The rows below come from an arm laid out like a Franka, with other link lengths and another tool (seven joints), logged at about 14 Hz.
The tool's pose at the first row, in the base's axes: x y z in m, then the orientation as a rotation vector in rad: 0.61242, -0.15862, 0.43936, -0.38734, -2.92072, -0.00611
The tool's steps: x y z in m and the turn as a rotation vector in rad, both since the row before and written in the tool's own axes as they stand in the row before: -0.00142, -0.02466, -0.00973, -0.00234, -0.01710, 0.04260; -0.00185, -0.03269, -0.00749, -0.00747, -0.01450, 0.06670; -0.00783, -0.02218, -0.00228, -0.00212, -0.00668, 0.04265; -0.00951, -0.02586, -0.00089, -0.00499, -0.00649, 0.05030; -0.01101, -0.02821, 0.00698, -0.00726, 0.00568, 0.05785
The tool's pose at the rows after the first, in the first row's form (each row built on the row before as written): 0.60925, -0.18309, 0.44916, -0.45210, -2.92882, -0.00007; 0.60252, -0.21503, 0.45709, -0.55300, -2.92730, 0.00110; 0.60204, -0.23860, 0.45878, -0.61682, -2.92168, 0.00503; 0.60038, -0.26612, 0.45914, -0.69220, -2.91247, 0.00560; 0.59648, -0.29605, 0.45173, -0.77611, -2.88744, -0.00052
